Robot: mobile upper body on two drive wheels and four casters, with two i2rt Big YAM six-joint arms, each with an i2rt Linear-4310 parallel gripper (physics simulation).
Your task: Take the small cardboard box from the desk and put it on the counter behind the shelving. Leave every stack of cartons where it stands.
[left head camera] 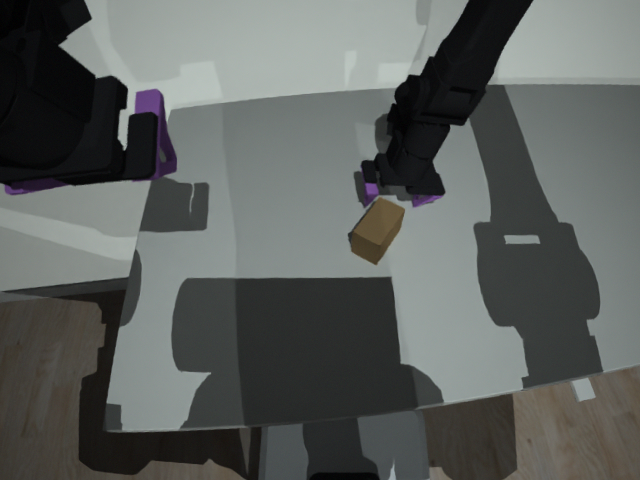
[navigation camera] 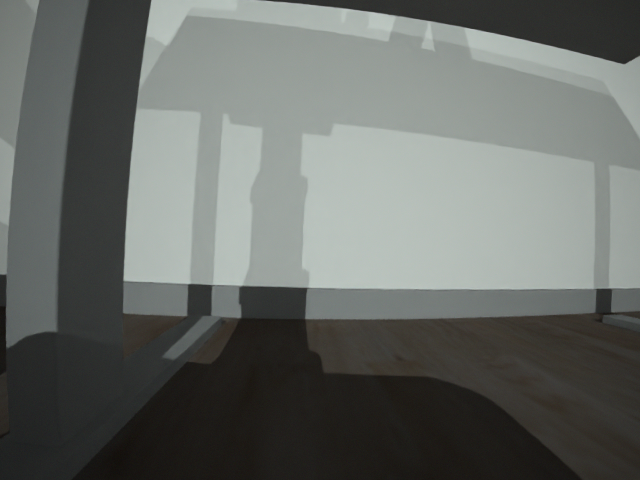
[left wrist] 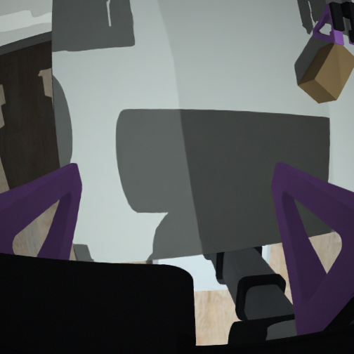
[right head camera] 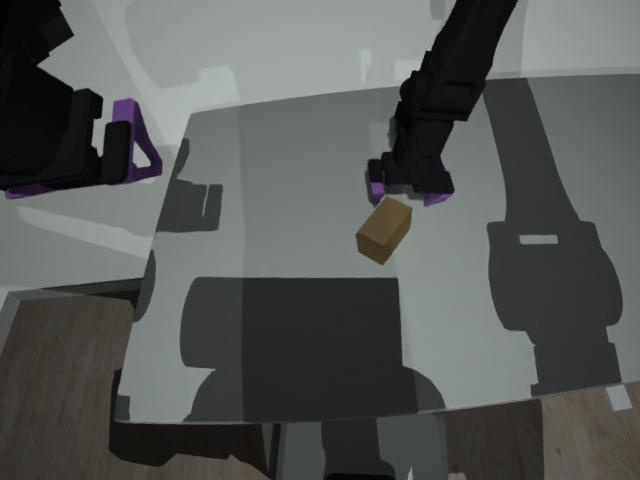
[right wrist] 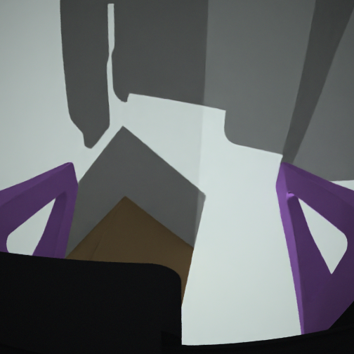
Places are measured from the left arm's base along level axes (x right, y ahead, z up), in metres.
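Pixels of known places: left gripper, fingertip midpoint: [left head camera: 129, 169] [right head camera: 121, 173].
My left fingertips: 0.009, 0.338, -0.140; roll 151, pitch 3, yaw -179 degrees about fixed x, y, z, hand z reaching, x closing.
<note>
Behind a point stands the place of what it marks, as x, y, z.
The small brown cardboard box [left head camera: 377, 229] {0.268, 0.454, -0.400} [right head camera: 385, 229] {0.273, 0.453, -0.400} [left wrist: 327, 75] lies turned at an angle on the pale desk [left head camera: 289, 206] {0.114, 0.555, -0.460} [right head camera: 305, 206] {0.126, 0.555, -0.460} [left wrist: 97, 90]. My right gripper [left head camera: 397, 199] {0.305, 0.550, -0.451} [right head camera: 405, 200] {0.305, 0.550, -0.451} [right wrist: 176, 173] is open and low over the desk, at the box's upper end in the head views. In the right wrist view the box [right wrist: 135, 235] is at the bottom left between the fingers' lines, partly hidden by the dark gripper body. My left gripper [left head camera: 90, 180] [right head camera: 83, 184] [left wrist: 176, 173] is open and empty, high near the desk's left edge. The counter, shelving and carton stacks do not show.
A pale wall [left head camera: 289, 46] {0.097, 0.983, -0.351} [navigation camera: 439, 217] {0.572, 1.045, -1.092} stands beyond the desk. In the navigation camera, a thick grey post [navigation camera: 41, 180] {-0.036, 0.495, -1.146} rises at the left, a low foot bar [navigation camera: 193, 335] lies on the wooden floor [navigation camera: 465, 351] {0.524, 0.805, -1.410}, and a dark overhang [navigation camera: 568, 25] crosses the top.
</note>
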